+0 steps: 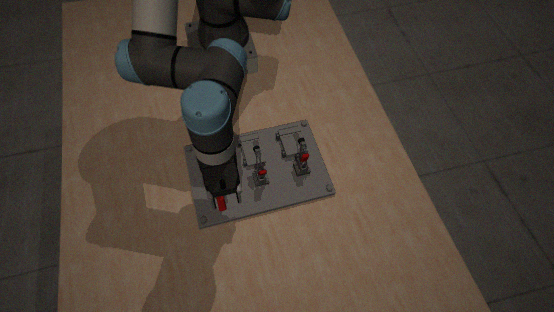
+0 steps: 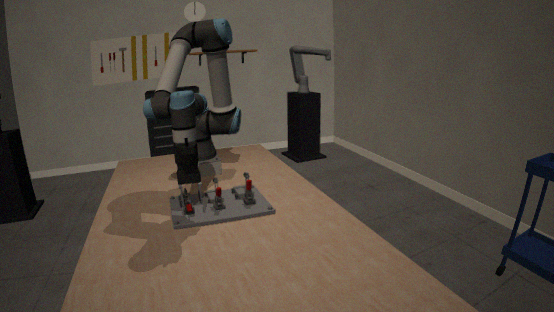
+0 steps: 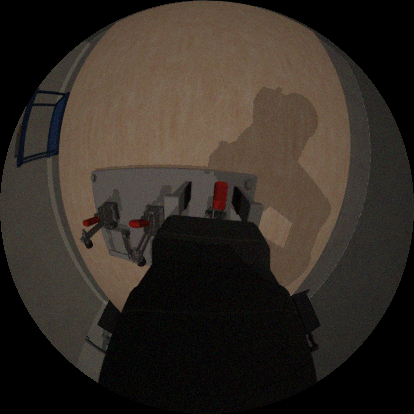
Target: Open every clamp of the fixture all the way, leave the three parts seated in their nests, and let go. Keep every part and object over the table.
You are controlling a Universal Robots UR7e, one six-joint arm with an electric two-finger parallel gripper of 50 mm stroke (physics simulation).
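Frame: origin at the arm's base, x down, y ahead, z right, level; metres.
Where they show: gripper, fingertip midpoint: (image 1: 226, 202) (image 2: 192, 203) (image 3: 211, 191); arm's base, link origin: (image 1: 224, 36) (image 2: 201, 156).
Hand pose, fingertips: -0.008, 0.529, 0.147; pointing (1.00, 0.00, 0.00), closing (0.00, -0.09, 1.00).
Each offset is from my fingertips to the top centre of the thing, as dx, dy, dz. Level surfaces: height alone.
The grey fixture plate {+0.062, -0.090, -0.105} (image 1: 285, 194) (image 2: 232, 214) (image 3: 135, 182) lies on the table. The left clamp's red handle {+0.015, -0.012, +0.011} (image 1: 221, 203) (image 2: 189, 207) (image 3: 220, 195) lies low, pointing to the front edge; its arm is mostly hidden. The middle clamp's red handle {-0.022, -0.045, -0.102} (image 1: 262, 172) (image 2: 218, 192) (image 3: 139, 224) and the right clamp's red handle {-0.028, -0.042, -0.212} (image 1: 304, 157) (image 2: 248, 185) (image 3: 91, 221) stand up, and their arms are raised. The parts are too dim to tell from their nests; the left nest is hidden. My gripper (image 1: 227, 199) (image 2: 192, 198) (image 3: 211, 191) is open and empty, low with its fingers either side of the left handle.
The wooden table {dx +0.077} (image 1: 310, 250) (image 2: 280, 265) (image 3: 175, 100) carries the plate. The raised middle clamp stands close beside one finger. A blue cart (image 2: 530, 245) (image 3: 58, 125) stands on the floor beyond the table. My arm's shadow falls across the left of the table.
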